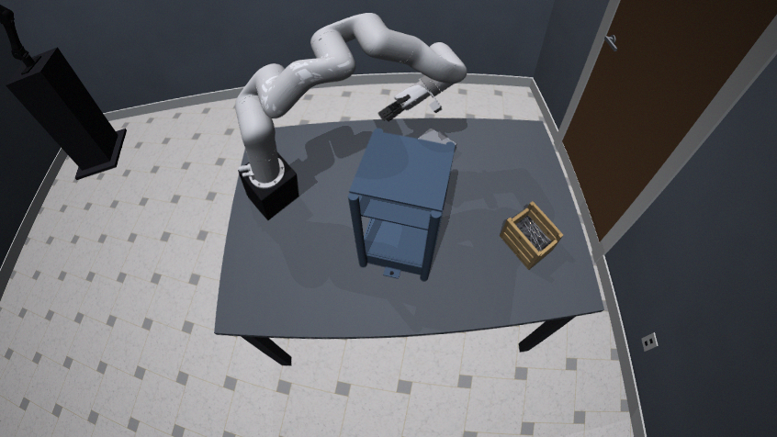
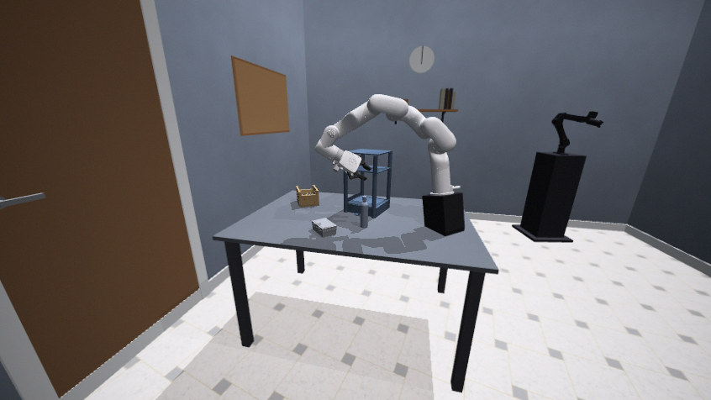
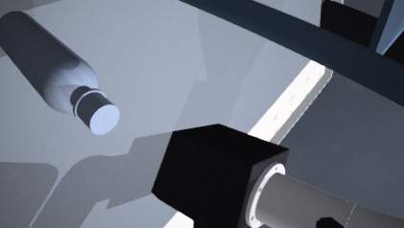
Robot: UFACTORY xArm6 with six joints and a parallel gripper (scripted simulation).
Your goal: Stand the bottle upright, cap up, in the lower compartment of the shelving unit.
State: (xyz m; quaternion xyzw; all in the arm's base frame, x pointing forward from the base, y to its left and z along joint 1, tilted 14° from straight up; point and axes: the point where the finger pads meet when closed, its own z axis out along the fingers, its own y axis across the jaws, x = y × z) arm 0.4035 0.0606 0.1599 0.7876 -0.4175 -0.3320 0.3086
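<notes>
Right now my hand is 190 mm above the bottle. Round my hand: grey box (280 mm below, 220 mm ahead, 80 mm to the left); wooden crate (410 mm to the right, 400 mm ahead, 260 mm below); blue shelving unit (290 mm to the right, 110 mm below, 20 mm behind).
</notes>
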